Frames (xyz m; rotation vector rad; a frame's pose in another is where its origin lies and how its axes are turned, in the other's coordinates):
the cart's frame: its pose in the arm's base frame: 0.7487 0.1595 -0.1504 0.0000 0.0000 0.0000
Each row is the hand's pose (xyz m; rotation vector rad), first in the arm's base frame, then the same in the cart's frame.
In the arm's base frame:
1: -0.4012 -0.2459 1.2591 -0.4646 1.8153 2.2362
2: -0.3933 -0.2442 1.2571 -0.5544 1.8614 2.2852
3: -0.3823 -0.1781 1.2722 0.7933 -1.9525 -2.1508
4: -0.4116 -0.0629 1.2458 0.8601 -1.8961 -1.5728
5: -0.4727 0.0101 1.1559 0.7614 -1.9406 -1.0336
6: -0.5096 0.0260 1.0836 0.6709 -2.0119 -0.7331
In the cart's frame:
1: -1.1499 -0.4054 1.4095 -0.4646 1.8153 2.2362
2: -1.1420 -0.4037 1.4075 -0.5544 1.8614 2.2852
3: -1.1310 -0.3376 1.4226 0.7933 -1.9525 -2.1508
4: -1.1603 -0.2224 1.3962 0.8601 -1.8961 -1.5728
5: -1.2214 -0.1494 1.3063 0.7614 -1.9406 -1.0336
6: -1.2583 -0.1335 1.2340 0.6709 -2.0119 -0.7331

